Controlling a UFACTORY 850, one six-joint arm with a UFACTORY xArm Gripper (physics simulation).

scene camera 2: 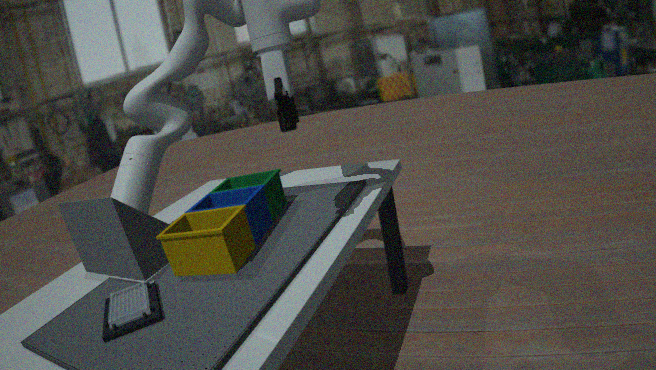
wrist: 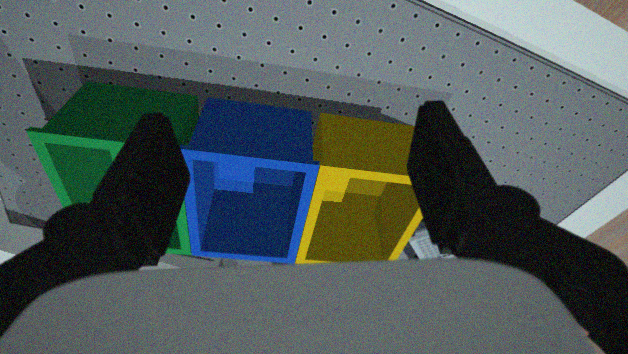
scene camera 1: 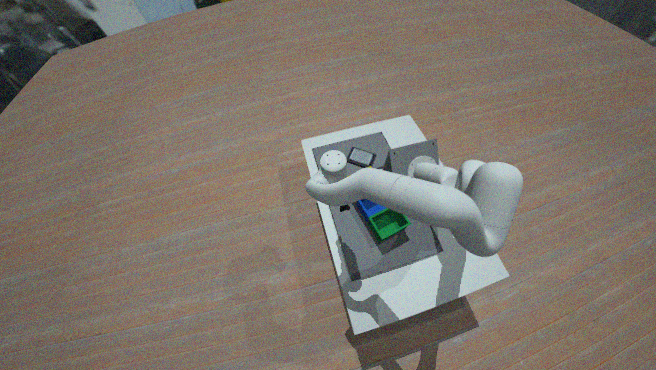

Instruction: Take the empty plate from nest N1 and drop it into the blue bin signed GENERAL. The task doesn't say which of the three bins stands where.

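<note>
The pale ribbed plate point(scene camera 1: 361, 157) point(scene camera 2: 129, 304) point(wrist: 425, 245) lies in a black nest point(scene camera 2: 157, 303) on the grey board, beyond the yellow bin. No N1 label is legible. The blue bin point(scene camera 1: 372, 206) point(scene camera 2: 260, 215) point(wrist: 252, 130) stands between the green and yellow bins; its inside looks empty in the wrist view. No GENERAL sign is readable. My gripper point(scene camera 2: 288, 130) point(wrist: 296, 140) is open and empty, high above the board on the outer side of the bins, away from the plate. In scene camera 1 the arm hides most of the gripper and part of the blue bin.
The green bin point(scene camera 1: 387, 225) point(scene camera 2: 275, 195) point(wrist: 135, 110) and the yellow bin point(scene camera 2: 200, 252) point(wrist: 365, 140) flank the blue one. The bins stand on a perforated grey board point(scene camera 2: 190, 310) point(wrist: 300, 40). An upright grey panel point(scene camera 2: 95, 235) stands near the arm's base, close to the nest.
</note>
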